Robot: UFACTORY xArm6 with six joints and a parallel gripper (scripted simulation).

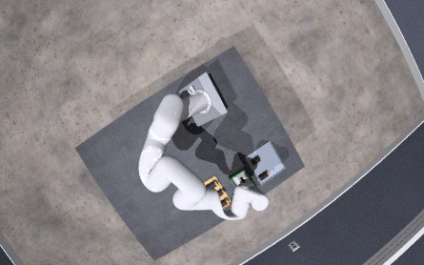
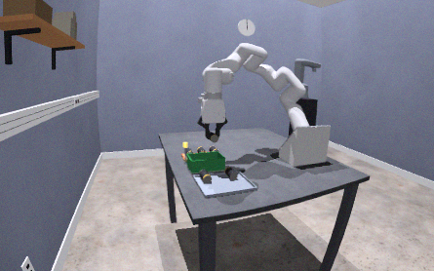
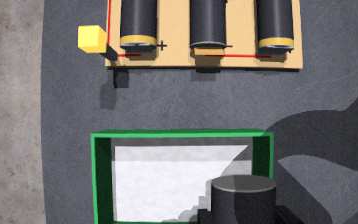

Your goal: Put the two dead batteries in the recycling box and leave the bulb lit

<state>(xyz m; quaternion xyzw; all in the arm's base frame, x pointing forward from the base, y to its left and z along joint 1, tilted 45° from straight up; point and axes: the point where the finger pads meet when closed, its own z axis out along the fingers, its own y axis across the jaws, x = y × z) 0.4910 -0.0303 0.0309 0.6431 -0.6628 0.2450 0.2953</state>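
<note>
The green recycling box lies 14 cm below my hand and 3 cm ahead of it. Round my hand: grey tray 18 cm to the left, 15 cm below, 1 cm ahead.
</note>
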